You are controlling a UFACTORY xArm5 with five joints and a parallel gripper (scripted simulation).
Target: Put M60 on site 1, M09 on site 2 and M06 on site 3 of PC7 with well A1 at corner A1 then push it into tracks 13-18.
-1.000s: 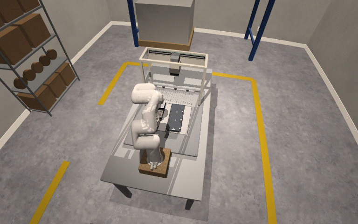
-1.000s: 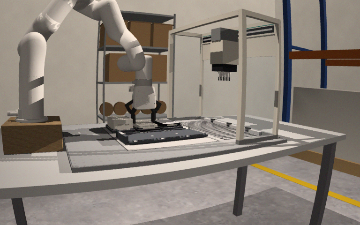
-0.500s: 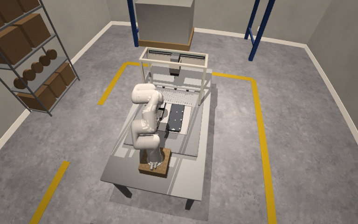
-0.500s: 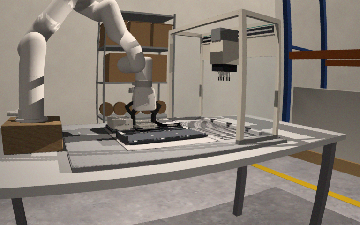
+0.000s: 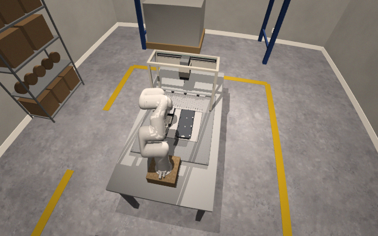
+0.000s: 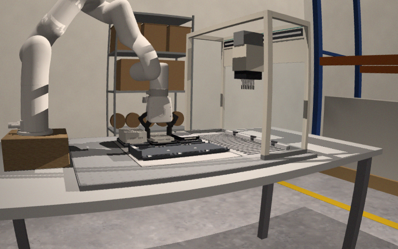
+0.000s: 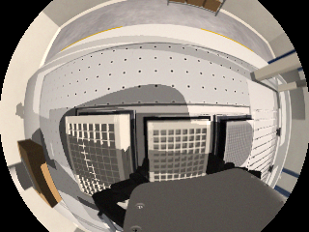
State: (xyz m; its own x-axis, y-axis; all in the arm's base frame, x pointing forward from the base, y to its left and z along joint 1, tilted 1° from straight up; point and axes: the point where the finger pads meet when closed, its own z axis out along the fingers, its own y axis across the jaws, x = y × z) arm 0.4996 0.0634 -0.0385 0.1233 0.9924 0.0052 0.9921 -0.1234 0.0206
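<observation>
Right now the 96-well plate M06 is 1 cm below my hand. The rest, counted from my hand: plate nest S2 (2 cm below); dark nest S1 (11 cm behind, 2 cm to the left, 2 cm below); carrier PC7 (20 cm to the right, 2 cm behind, 1 cm below).
</observation>
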